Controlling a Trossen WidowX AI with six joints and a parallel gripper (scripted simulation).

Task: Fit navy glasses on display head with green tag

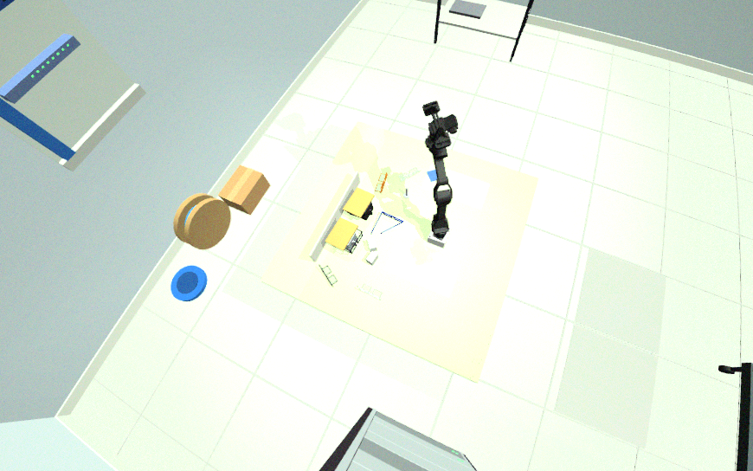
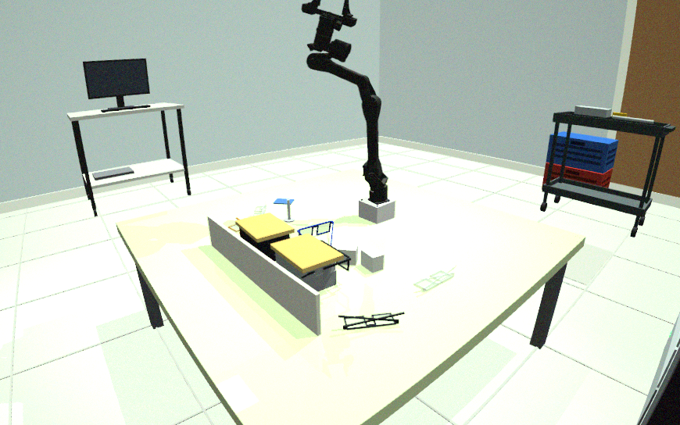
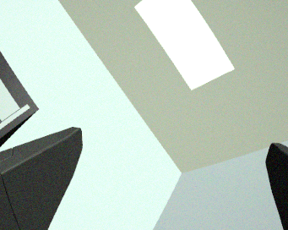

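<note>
The dark display head is 77 cm below my gripper tip, 32 cm ahead of it and 15 cm to the left of it. The rest, counted from my gripper tip: low white wall 77 cm below, 43 cm ahead, 27 cm to the left.
</note>
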